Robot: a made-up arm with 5 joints.
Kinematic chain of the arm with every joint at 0, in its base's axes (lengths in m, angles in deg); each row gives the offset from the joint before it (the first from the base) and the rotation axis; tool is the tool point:
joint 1: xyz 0 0 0.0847 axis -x
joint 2: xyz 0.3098 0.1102 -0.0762 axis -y
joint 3: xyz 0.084 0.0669 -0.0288 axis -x
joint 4: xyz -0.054 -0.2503 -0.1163 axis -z
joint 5: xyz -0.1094 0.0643 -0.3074 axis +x
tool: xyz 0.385 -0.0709 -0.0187
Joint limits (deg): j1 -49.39..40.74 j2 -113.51..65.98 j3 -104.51..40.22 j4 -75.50..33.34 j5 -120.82..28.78
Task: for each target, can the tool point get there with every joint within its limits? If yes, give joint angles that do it. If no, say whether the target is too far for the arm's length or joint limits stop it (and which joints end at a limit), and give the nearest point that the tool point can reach.
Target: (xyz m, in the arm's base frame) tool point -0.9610 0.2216 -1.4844
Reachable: no: too far | nearest point -0.1598 0.1251 -0.5958 | short by 1.200 m
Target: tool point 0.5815 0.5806 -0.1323
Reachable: yes | joints -23.07 1.99 -52.49 -35.53 -19.57
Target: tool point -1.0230 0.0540 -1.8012
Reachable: no: too far | nearest point -0.1197 0.0648 -0.6321 | short by 1.477 m
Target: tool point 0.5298 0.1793 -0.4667
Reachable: yes | joints 2.45 -9.90 -29.54 -8.35 -84.58
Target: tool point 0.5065 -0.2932 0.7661
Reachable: no: joint limits stop it (at a limit: joint 1, joint 2, joint 3, joint 4) | nearest point 0.5306 -0.2506 0.4485 | short by 0.321 m
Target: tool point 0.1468 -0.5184 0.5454
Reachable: no: joint limits stop it (at a limit: joint 1, joint 2, joint 4) | nearest point 0.0800 -0.4940 0.1639 | short by 0.388 m
